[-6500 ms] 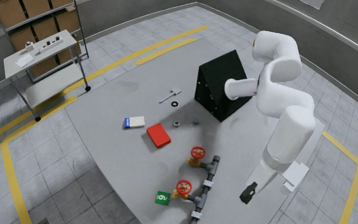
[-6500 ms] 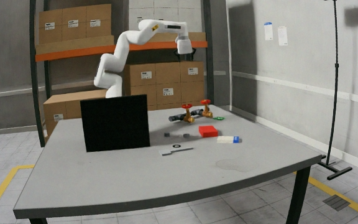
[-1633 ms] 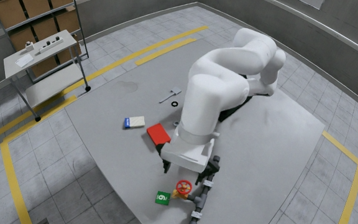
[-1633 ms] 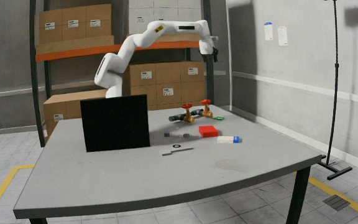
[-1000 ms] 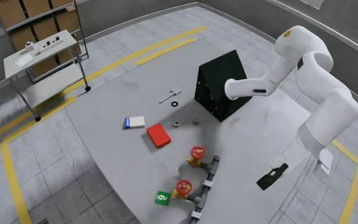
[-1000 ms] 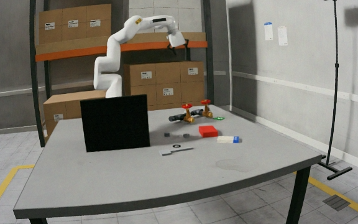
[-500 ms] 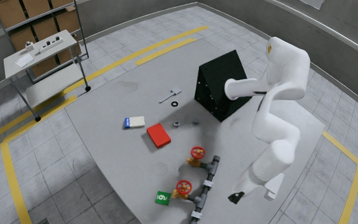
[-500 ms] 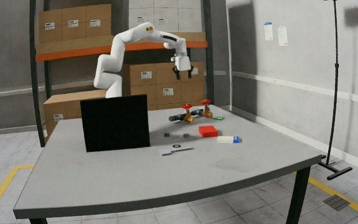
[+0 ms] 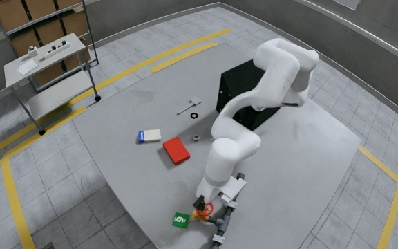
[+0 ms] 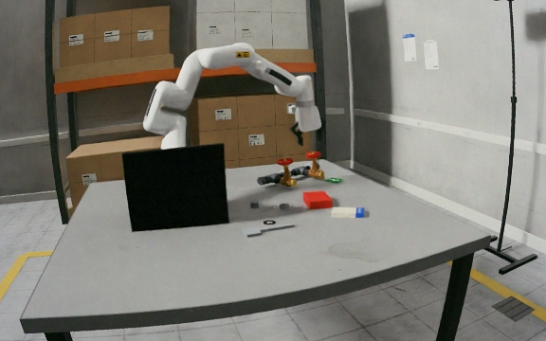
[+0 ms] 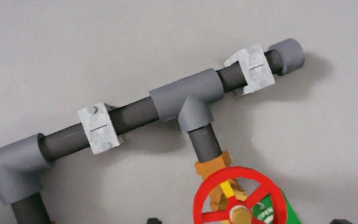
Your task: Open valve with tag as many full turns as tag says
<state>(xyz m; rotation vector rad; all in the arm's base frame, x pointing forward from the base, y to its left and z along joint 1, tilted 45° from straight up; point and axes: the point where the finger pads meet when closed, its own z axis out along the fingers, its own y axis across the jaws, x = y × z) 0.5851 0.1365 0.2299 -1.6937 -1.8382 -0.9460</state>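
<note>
Right now my hand is 9 cm short of the green tag, 3 cm to the left of it and 17 cm above it. The rest, counted from my hand: grey nut 22 cm behind, 32 cm to the right, 17 cm below; white-and-blue box 4 cm behind, 47 cm to the right, 17 cm below; red block 9 cm behind, 32 cm to the right, 16 cm below.
</note>
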